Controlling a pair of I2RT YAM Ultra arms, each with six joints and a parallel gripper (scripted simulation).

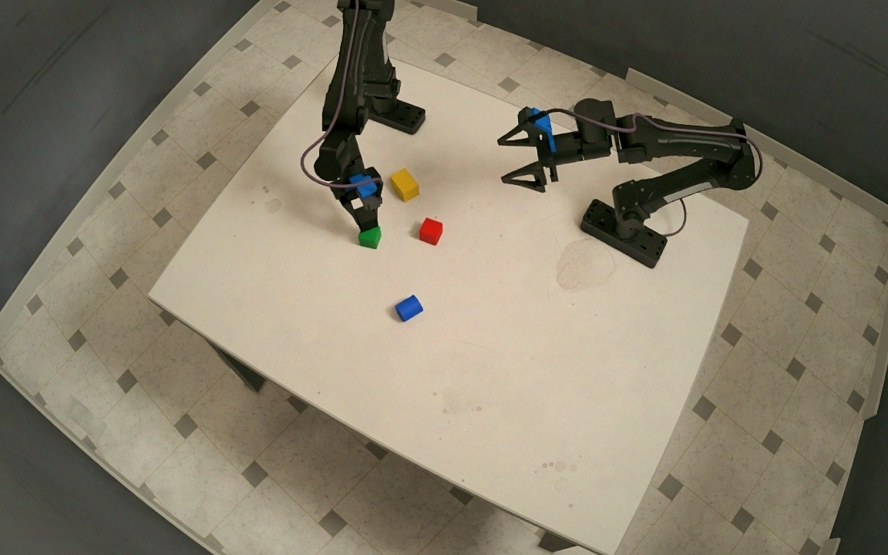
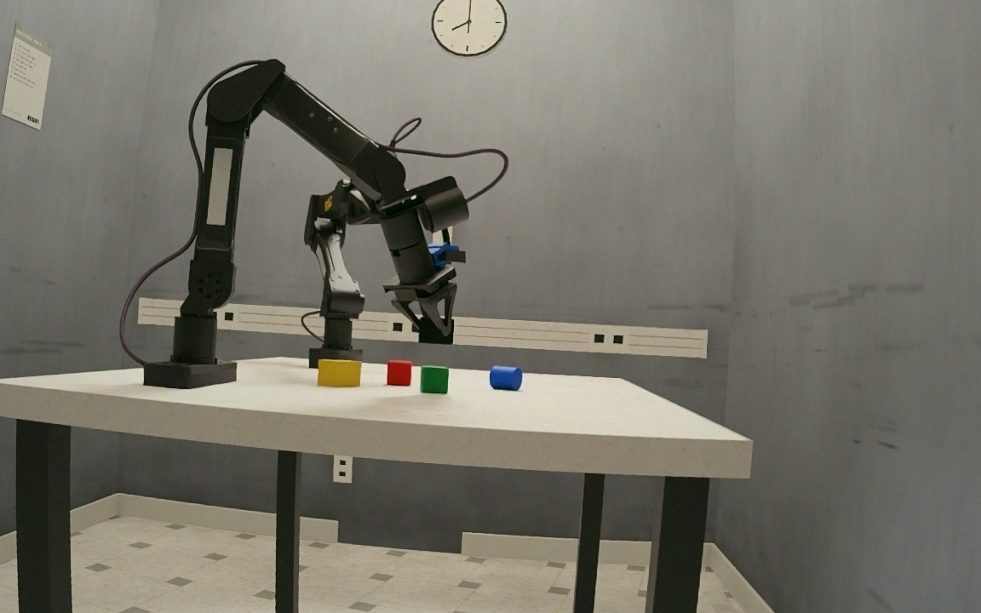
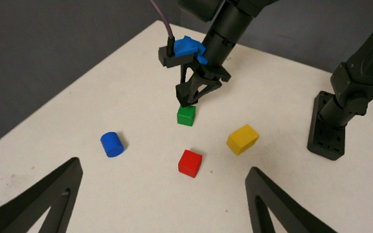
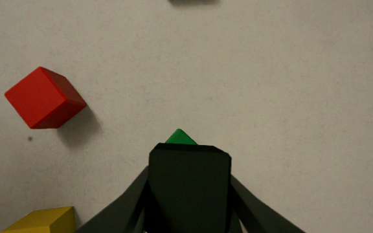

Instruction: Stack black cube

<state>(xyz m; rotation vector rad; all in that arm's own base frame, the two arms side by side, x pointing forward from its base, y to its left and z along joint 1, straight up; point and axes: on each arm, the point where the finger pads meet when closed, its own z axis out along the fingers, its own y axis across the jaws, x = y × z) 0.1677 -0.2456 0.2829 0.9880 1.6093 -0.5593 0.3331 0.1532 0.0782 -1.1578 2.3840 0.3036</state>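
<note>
Now: right hand 8 cm above the green cube. The rest, counted from my right hand: black cube (right at my right hand); red cube (11 cm to the left, 8 cm below, 8 cm behind); yellow cube (15 cm behind, 8 cm below, 1 cm to the right).
</note>
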